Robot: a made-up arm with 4 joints. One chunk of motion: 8 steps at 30 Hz.
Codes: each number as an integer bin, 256 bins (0 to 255) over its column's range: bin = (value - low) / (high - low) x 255, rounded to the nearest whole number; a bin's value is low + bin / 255 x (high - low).
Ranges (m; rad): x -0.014..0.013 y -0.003..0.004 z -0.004..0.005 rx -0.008..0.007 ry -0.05..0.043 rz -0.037..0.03
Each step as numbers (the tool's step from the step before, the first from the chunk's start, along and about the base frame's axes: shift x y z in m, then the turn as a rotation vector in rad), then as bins.
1 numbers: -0.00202 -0.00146 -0.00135 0.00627 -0.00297 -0.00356
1 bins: 113 56 75 243 129 127
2 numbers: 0.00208 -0.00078 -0.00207 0.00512 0.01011 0.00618
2 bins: 152 81 55 223 165 164
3 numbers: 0.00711 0.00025 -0.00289 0.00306 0.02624 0.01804
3 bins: 199 118 31 188 209 209
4 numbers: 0.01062 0.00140 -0.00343 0.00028 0.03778 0.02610
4 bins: 233 160 16 141 241 240
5 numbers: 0.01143 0.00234 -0.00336 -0.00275 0.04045 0.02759
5 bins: 240 195 18 89 248 246
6 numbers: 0.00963 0.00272 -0.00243 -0.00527 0.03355 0.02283
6 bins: 223 208 44 46 229 228
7 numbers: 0.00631 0.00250 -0.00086 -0.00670 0.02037 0.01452
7 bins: 192 200 89 22 193 196
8 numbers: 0.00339 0.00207 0.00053 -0.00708 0.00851 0.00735
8 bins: 164 185 128 16 160 169
